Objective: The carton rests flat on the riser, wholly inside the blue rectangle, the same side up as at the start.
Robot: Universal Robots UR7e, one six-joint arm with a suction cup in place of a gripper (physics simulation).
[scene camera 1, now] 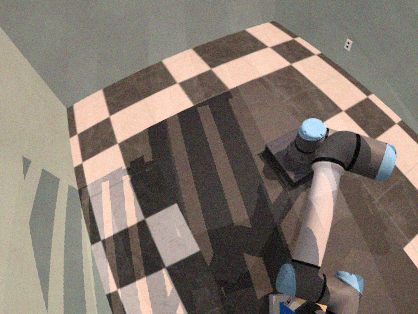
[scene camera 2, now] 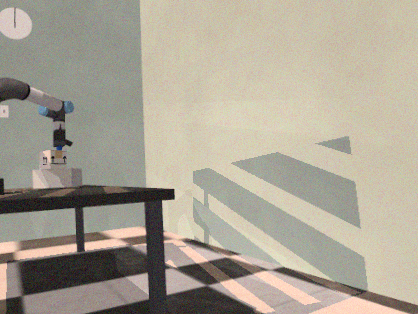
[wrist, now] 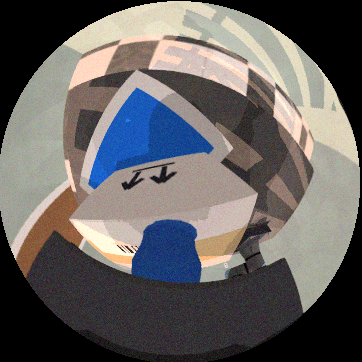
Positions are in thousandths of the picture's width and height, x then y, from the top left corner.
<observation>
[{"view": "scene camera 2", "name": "riser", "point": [164, 565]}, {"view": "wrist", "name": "my suction cup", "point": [463, 698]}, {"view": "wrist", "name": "white carton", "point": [543, 521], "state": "gripped by my suction cup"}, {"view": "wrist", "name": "riser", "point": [402, 333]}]
</observation>
